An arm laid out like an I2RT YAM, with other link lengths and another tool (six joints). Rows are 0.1 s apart.
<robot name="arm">
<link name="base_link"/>
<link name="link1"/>
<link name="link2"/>
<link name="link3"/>
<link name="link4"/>
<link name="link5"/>
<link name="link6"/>
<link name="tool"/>
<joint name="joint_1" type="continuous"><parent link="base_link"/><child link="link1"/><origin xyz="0.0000 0.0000 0.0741"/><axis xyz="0 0 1"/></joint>
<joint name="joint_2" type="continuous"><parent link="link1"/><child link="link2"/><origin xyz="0.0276 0.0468 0.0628" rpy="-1.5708 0.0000 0.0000"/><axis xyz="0 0 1"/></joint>
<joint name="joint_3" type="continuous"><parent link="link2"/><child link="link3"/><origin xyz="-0.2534 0.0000 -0.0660" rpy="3.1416 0.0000 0.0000"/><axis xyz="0 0 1"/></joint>
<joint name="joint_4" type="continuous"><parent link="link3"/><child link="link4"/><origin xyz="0.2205 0.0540 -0.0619"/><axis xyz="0 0 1"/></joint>
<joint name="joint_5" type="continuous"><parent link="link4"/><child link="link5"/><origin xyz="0.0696 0.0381 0.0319" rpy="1.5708 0.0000 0.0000"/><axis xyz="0 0 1"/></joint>
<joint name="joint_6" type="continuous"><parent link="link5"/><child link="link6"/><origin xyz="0.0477 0.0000 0.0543" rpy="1.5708 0.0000 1.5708"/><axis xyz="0 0 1"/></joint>
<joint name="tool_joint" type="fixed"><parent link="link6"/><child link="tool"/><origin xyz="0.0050 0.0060 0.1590" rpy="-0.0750 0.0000 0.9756"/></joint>
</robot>
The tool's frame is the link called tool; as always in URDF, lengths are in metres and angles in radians. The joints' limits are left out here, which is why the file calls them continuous.
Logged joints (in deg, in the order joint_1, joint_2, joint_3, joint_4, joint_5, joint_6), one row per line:
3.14 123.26 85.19 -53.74 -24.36 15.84
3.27 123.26 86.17 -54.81 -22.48 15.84
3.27 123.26 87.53 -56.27 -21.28 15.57
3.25 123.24 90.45 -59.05 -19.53 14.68
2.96 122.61 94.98 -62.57 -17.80 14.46
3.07 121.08 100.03 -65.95 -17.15 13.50
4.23 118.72 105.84 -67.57 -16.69 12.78
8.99 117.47 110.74 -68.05 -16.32 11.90
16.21 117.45 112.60 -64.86 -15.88 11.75
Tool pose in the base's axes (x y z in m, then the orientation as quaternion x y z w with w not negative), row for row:
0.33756 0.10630 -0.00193 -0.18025 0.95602 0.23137 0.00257
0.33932 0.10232 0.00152 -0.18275 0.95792 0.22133 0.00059
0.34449 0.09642 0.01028 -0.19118 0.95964 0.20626 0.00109
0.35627 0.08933 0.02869 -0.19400 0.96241 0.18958 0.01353
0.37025 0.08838 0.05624 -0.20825 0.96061 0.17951 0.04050
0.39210 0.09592 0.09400 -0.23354 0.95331 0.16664 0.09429
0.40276 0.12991 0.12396 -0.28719 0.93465 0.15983 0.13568
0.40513 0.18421 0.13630 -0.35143 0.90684 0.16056 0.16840
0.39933 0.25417 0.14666 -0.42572 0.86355 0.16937 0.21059
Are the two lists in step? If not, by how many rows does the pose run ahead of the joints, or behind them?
The pose runs 1 row ahead of the joints: the pose in row i belongs to the joints in row i + 1.
